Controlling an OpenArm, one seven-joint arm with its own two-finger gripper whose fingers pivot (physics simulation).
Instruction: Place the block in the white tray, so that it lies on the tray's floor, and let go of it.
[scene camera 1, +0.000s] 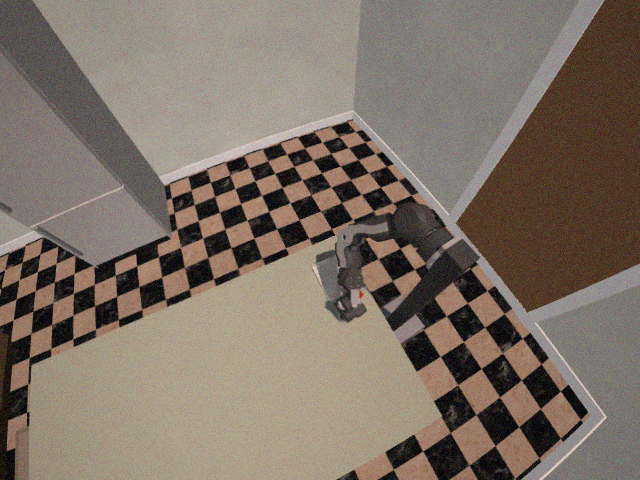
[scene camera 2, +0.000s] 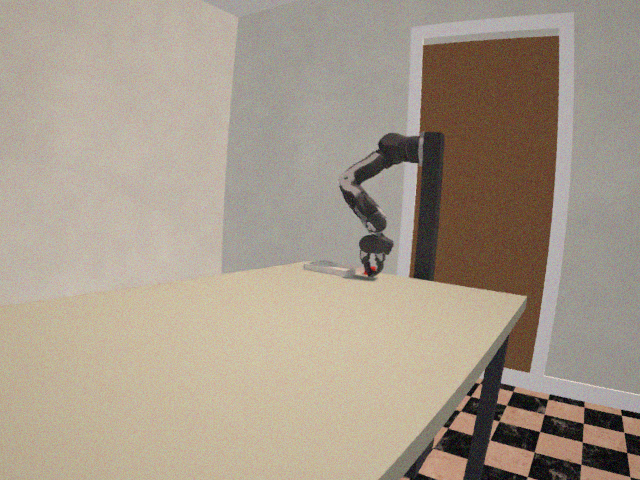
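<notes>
A small red block (scene camera 1: 360, 294) (scene camera 2: 370, 269) shows in part beside the fingers in scene camera 1 and behind them, on both sides of one finger, in scene camera 2. Much of it is hidden, and whether it lies flat I cannot tell. My gripper (scene camera 1: 346, 316) (scene camera 2: 371, 274) points down, low over the table, with its fingertips drawn together. It looks shut, with the block behind the fingers and not between them. The white tray (scene camera 1: 327, 275) (scene camera 2: 330, 268) lies close by, left of the gripper in scene camera 2. My forearm hides part of it in scene camera 1.
The pale table (scene camera 1: 222, 361) (scene camera 2: 232, 361) carries the tray near its far corner. The arm's dark post (scene camera 1: 434, 284) (scene camera 2: 430, 206) stands beyond the table's edge. A brown door (scene camera 1: 568, 170) (scene camera 2: 485, 155) is behind the post. A tall grey cabinet (scene camera 1: 93, 222) stands beyond the table.
</notes>
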